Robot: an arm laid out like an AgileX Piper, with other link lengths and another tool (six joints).
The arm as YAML. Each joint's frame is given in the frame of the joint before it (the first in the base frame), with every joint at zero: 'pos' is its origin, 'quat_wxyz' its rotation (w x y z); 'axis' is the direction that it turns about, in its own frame. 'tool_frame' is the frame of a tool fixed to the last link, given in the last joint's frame.
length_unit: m
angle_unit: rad
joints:
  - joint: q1
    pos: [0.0, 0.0, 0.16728]
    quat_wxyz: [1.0, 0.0, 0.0, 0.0]
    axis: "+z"
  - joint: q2
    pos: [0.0, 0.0, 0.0]
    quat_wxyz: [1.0, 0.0, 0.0, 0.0]
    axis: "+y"
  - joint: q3
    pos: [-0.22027, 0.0, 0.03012]
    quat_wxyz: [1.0, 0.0, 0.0, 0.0]
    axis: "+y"
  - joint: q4
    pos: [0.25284, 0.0, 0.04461]
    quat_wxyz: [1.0, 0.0, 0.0, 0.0]
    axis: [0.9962, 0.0, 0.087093]
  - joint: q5
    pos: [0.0, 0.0, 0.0]
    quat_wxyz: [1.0, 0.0, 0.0, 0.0]
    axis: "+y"
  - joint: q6
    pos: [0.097, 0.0, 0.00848]
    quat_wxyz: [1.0, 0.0, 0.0, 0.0]
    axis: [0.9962, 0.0, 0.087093]
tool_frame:
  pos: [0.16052, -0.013, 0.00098]
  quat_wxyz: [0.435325, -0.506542, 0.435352, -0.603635]
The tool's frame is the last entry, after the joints.
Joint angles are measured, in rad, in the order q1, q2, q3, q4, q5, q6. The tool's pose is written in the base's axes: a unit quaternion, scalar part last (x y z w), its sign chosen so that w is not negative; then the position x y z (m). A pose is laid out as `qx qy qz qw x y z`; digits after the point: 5 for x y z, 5 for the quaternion.
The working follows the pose.
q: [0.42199 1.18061 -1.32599 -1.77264 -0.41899 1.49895]
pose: -0.63660 0.07219 -0.49205 0.58942 0.35546 0.25575 0.48929
Where each joint sits with the arm in this pose, in the base's axes (m; each line is computed from the numbers above, not from the rounded line before):
q1: 0.0000 0.0000 0.1673
q2: 0.0000 0.0000 0.1673
q3: -0.0510 -0.0229 0.3825
q4: 0.1713 0.0769 0.4632
q5: 0.1713 0.0769 0.4632
q6: 0.2360 0.1485 0.4760
the tool: 0.3555 0.2558 0.4893

